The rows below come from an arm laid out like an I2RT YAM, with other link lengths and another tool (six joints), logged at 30 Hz.
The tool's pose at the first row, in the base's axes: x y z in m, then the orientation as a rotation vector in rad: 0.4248 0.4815 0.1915 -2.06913 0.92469 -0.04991
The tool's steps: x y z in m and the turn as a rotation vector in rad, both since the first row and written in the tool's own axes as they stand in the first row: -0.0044 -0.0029 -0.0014 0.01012 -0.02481 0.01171; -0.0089 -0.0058 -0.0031 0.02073 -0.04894 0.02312; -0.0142 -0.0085 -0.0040 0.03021 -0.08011 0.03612; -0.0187 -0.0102 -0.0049 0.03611 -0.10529 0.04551; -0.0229 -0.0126 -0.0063 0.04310 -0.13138 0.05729; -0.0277 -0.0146 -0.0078 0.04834 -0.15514 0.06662; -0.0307 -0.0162 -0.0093 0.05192 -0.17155 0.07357; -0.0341 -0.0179 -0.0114 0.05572 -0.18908 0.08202; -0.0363 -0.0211 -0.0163 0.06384 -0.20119 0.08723
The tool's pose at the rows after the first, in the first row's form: 0.4228 0.4844 0.1957 -2.05046 0.91959 -0.02262; 0.4207 0.4871 0.2001 -2.03141 0.91439 0.00338; 0.4182 0.4908 0.2041 -2.01123 0.90660 0.03770; 0.4156 0.4936 0.2072 -1.99684 0.89944 0.06544; 0.4135 0.4962 0.2110 -1.97992 0.89380 0.09466; 0.4107 0.4989 0.2147 -1.96602 0.88739 0.12089; 0.4089 0.5004 0.2176 -1.95609 0.88343 0.13920; 0.4067 0.5017 0.2212 -1.94491 0.88017 0.15921; 0.4053 0.5009 0.2272 -1.93254 0.87620 0.17002
